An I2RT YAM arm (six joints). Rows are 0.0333 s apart.
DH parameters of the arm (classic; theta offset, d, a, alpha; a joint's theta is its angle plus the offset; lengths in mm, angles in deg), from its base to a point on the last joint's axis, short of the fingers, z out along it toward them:
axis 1: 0 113.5 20 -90
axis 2: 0 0 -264 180
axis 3: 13.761 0 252.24 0
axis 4: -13.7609 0 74 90
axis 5: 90 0 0 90
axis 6: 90 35.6 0 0
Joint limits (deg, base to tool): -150..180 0..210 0..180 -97..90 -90..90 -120..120
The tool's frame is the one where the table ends.
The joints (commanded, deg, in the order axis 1, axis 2, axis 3, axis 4, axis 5, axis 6), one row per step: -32.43 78.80 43.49 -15.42 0.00 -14.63; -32.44 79.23 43.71 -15.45 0.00 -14.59; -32.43 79.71 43.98 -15.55 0.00 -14.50; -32.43 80.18 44.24 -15.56 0.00 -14.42; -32.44 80.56 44.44 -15.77 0.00 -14.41; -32.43 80.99 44.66 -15.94 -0.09 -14.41; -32.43 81.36 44.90 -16.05 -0.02 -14.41; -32.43 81.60 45.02 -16.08 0.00 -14.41; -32.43 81.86 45.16 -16.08 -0.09 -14.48; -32.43 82.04 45.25 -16.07 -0.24 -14.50; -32.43 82.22 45.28 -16.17 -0.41 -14.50; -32.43 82.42 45.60 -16.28 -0.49 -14.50; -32.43 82.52 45.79 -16.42 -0.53 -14.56; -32.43 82.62 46.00 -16.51 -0.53 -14.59
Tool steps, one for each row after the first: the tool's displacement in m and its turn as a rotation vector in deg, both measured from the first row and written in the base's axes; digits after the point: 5 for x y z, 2 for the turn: 0.00103 -0.00071 -0.00077 0.15 0.19 -0.04; 0.00221 -0.00140 -0.00160 0.36 0.42 -0.10; 0.00344 -0.00218 -0.00234 0.52 0.58 -0.16; 0.00412 -0.00268 -0.00324 0.74 0.91 -0.18; 0.00505 -0.00314 -0.00423 1.00 1.19 -0.12; 0.00595 -0.00377 -0.00477 1.08 1.42 -0.16; 0.00650 -0.00413 -0.00527 1.15 1.56 -0.17; 0.00721 -0.00451 -0.00572 1.24 1.64 -0.06; 0.00772 -0.00473 -0.00606 1.37 1.65 0.05; 0.00792 -0.00473 -0.00685 1.62 1.79 0.15; 0.00891 -0.00530 -0.00622 1.66 1.75 0.20; 0.00937 -0.00557 -0.00586 1.69 1.80 0.27; 0.00994 -0.00593 -0.00533 1.66 1.79 0.30
